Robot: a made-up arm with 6 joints. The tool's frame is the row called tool. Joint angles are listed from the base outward. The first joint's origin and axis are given. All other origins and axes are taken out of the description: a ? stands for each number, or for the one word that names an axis. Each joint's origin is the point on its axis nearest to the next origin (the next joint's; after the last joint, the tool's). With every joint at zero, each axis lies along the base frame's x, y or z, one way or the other. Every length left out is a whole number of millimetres.
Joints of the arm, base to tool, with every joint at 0 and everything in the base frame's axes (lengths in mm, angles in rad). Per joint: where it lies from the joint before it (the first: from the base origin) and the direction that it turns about. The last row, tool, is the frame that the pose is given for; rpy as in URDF.
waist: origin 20 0 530 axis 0 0 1
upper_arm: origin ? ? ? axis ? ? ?
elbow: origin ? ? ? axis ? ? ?
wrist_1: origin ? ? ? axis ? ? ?
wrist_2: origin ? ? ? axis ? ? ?
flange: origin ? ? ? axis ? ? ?
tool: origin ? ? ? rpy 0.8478 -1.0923 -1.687
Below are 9 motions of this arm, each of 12 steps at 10 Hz.
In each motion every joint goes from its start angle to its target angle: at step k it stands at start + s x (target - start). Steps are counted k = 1, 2, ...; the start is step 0. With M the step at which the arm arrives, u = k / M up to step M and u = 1 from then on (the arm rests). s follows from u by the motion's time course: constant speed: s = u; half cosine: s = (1 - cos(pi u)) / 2; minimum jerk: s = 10 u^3 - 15 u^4 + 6 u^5.
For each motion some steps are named. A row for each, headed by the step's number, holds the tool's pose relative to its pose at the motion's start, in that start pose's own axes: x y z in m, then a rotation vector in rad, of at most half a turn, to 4 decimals.
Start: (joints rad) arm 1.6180 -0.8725 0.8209 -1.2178 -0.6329 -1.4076
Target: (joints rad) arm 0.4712 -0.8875 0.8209 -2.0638 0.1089 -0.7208
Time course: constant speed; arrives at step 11
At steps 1, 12:
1: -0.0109 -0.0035 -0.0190 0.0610 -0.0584 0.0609
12: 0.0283 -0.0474 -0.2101 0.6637 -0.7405 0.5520

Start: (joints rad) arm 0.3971 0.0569 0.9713 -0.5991 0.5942 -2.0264
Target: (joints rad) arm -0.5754 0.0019 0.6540 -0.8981 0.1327 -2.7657
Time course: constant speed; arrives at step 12
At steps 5, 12:
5: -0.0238 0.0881 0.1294 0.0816 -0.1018 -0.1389
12: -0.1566 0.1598 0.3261 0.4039 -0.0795 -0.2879

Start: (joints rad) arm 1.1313 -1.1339 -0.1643 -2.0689 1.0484 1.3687
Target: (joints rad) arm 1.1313 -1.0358 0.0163 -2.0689 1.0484 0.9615
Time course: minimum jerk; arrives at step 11
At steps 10, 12:
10: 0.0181 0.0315 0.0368 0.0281 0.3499 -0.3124
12: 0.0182 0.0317 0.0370 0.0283 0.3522 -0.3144

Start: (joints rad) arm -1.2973 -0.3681 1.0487 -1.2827 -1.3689 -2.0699
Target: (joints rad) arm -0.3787 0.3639 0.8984 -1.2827 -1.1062 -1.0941
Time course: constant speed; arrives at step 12
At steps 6, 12:
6: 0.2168 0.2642 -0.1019 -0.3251 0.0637 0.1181
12: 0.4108 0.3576 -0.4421 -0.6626 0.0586 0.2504

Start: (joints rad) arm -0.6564 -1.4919 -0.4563 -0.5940 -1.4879 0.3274
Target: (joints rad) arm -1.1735 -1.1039 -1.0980 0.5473 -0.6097 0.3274
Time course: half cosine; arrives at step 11
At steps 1, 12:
1: 0.0001 -0.0020 -0.0065 -0.0332 0.0027 -0.0137
12: -0.1167 -0.1070 -0.2389 -1.3274 -0.0837 0.2637

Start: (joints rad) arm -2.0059 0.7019 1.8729 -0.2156 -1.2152 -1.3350
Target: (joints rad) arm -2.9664 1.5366 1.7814 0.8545 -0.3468 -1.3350
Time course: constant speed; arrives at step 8
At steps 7, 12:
7: 0.4721 -0.1730 -0.0678 0.0006 -1.3753 -0.5861
12: 0.5368 -0.2365 -0.0763 -0.1092 -1.5247 -0.5736

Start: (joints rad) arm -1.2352 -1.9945 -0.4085 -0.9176 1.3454 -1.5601
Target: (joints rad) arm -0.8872 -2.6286 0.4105 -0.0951 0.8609 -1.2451
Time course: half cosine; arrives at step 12
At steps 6, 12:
6: -0.2795 0.2446 -0.0777 0.1852 0.4405 0.2206
12: -0.4752 0.5368 0.2057 0.7119 0.5250 0.5865

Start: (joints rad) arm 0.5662 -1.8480 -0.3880 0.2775 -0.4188 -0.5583
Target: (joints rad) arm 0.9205 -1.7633 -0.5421 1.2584 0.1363 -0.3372
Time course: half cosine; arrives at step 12
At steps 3, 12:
3: -0.0043 0.0053 -0.0020 0.0407 -0.1182 0.0529
12: -0.1000 0.0460 0.0034 0.4681 -0.7275 0.4704

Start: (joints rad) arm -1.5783 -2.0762 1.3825 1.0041 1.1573 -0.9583
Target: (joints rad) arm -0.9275 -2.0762 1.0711 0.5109 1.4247 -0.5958
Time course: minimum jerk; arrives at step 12
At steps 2, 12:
2: 0.0042 -0.0170 0.0056 -0.0157 -0.0145 0.0020
12: 0.1583 -0.3702 0.3325 -0.4909 -0.5766 0.1553

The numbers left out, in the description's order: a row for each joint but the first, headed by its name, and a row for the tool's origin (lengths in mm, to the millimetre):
upper_arm: xyz 0 -30 0, axis 0 1 0
elbow: xyz -20 0 250, axis 0 -1 0
wrist_1: xyz 510 0 0, axis -1 0 0
wrist_2: xyz 0 -170 20, axis 0 -1 0
flange: xyz 30 0 10, axis -1 0 0
tool: xyz 0 20 30

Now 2 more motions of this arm.
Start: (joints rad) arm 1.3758 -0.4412 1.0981 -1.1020 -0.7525 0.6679
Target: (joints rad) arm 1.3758 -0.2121 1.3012 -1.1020 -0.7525 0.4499
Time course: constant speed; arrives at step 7
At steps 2, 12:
2: -0.0028 -0.0035 -0.0198 -0.0078 0.0517 -0.0421
12: -0.0140 -0.0155 -0.0688 -0.0284 0.1800 -0.1480

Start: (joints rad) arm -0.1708 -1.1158 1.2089 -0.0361 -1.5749 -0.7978
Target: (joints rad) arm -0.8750 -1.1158 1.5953 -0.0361 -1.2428 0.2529
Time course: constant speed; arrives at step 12
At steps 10, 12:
10: -0.4470 -0.0681 0.1913 0.3095 -1.4315 0.4473
12: -0.5479 -0.0822 0.1850 0.3327 -1.7348 0.5337

